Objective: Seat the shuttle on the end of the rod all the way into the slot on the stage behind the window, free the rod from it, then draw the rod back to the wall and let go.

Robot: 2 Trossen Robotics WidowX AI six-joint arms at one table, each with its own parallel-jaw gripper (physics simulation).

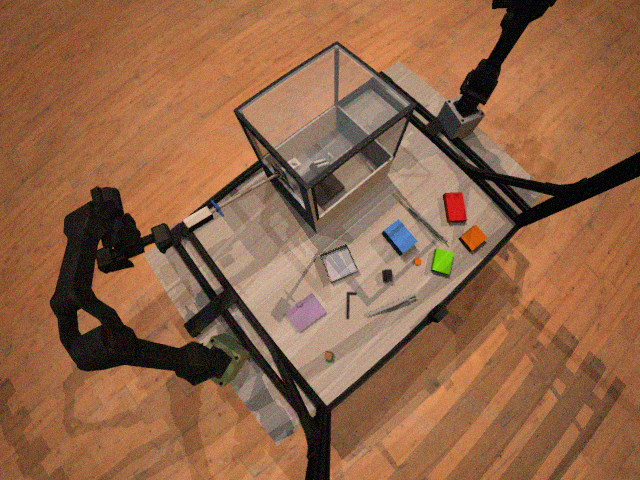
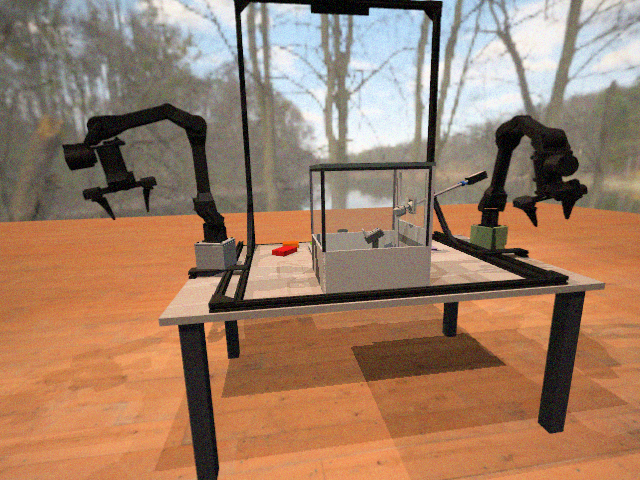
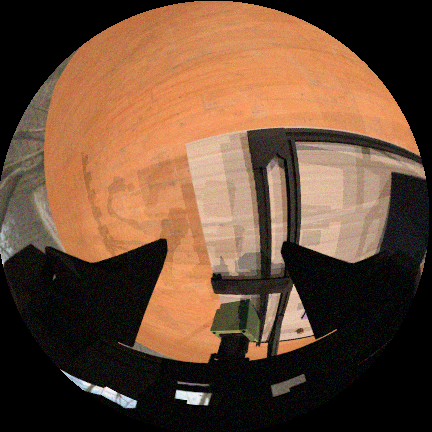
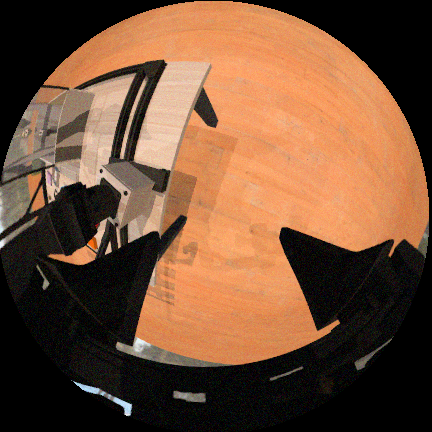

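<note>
The rod slopes through the side wall of the clear case, its blue collar and handle outside. A small grey shuttle is at the rod's inner end, high beside the wall fitting. The stage stands inside, lower and apart from the shuttle; its slot is too small to make out. My left gripper is open and empty, beyond the handle's outer end and not touching it. My right gripper is open and empty, outside the table.
The case has a black frame. Loose on the table lie a blue block, a red block, orange and green blocks, a small tray, a purple pad and tweezers. Black rails edge the table.
</note>
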